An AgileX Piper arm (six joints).
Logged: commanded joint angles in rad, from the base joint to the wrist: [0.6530 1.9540 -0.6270 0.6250 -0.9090 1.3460]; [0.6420 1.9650 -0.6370 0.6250 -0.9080 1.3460]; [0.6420 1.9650 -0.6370 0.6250 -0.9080 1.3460]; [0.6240 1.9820 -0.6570 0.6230 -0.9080 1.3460]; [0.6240 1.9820 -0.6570 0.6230 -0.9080 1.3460]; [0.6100 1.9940 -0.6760 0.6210 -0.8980 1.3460]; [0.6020 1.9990 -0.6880 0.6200 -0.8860 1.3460]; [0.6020 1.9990 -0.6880 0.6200 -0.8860 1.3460]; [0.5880 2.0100 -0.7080 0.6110 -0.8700 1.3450]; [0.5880 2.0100 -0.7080 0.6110 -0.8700 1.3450]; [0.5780 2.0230 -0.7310 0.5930 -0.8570 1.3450]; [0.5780 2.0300 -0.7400 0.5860 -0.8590 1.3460]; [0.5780 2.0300 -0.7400 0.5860 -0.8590 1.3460]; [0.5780 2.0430 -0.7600 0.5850 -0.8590 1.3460]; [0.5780 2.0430 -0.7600 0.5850 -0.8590 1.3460]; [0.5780 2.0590 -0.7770 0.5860 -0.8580 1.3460]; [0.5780 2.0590 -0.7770 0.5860 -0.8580 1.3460]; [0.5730 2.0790 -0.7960 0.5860 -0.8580 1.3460]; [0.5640 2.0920 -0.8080 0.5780 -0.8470 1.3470]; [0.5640 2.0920 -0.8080 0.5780 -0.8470 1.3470]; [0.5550 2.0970 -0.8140 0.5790 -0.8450 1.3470]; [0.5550 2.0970 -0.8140 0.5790 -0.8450 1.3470]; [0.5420 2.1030 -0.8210 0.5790 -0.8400 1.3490]
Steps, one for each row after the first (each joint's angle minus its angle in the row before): [-0.0110 0.0110 -0.0100 0.0000 0.0010 0.0000]; [0.0000 0.0000 0.0000 0.0000 0.0000 0.0000]; [-0.0180 0.0170 -0.0200 -0.0020 0.0000 0.0000]; [0.0000 0.0000 0.0000 0.0000 0.0000 0.0000]; [-0.0140 0.0120 -0.0190 -0.0020 0.0100 0.0000]; [-0.0080 0.0050 -0.0120 -0.0010 0.0120 0.0000]; [0.0000 0.0000 0.0000 0.0000 0.0000 0.0000]; [-0.0140 0.0110 -0.0200 -0.0090 0.0160 -0.0010]; [0.0000 0.0000 0.0000 0.0000 0.0000 0.0000]; [-0.0100 0.0130 -0.0230 -0.0180 0.0130 0.0000]; [0.0000 0.0070 -0.0090 -0.0070 -0.0020 0.0010]; [0.0000 0.0000 0.0000 0.0000 0.0000 0.0000]; [0.0000 0.0130 -0.0200 -0.0010 0.0000 0.0000]; [0.0000 0.0000 0.0000 0.0000 0.0000 0.0000]; [0.0000 0.0160 -0.0170 0.0010 0.0010 0.0000]; [0.0000 0.0000 0.0000 0.0000 0.0000 0.0000]; [-0.0050 0.0200 -0.0190 0.0000 0.0000 0.0000]; [-0.0090 0.0130 -0.0120 -0.0080 0.0110 0.0010]; [0.0000 0.0000 0.0000 0.0000 0.0000 0.0000]; [-0.0090 0.0050 -0.0060 0.0010 0.0020 0.0000]; [0.0000 0.0000 0.0000 0.0000 0.0000 0.0000]; [-0.0130 0.0060 -0.0070 0.0000 0.0050 0.0020]
